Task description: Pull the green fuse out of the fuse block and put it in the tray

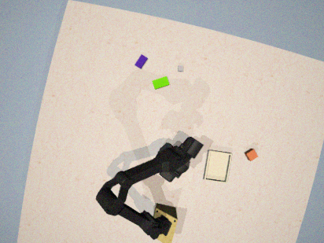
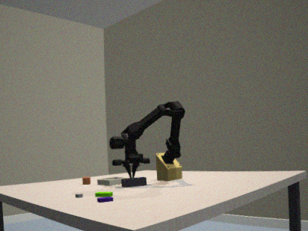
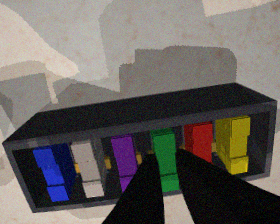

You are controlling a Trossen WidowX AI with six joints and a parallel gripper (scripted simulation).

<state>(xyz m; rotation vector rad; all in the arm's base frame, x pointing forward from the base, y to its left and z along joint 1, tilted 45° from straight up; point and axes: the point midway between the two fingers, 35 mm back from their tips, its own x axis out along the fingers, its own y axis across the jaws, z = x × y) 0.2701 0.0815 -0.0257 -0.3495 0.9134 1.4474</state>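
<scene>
My gripper tip is 20 mm short of the red fuse, 10 mm to the left of it and 10 mm above it. Also, from my gripper tip: green fuse 10 mm below; then purple fuse 20 mm behind, 10 mm to the left, 10 mm below; then yellow fuse 30 mm ahead, 10 mm to the right, 10 mm below.
</scene>
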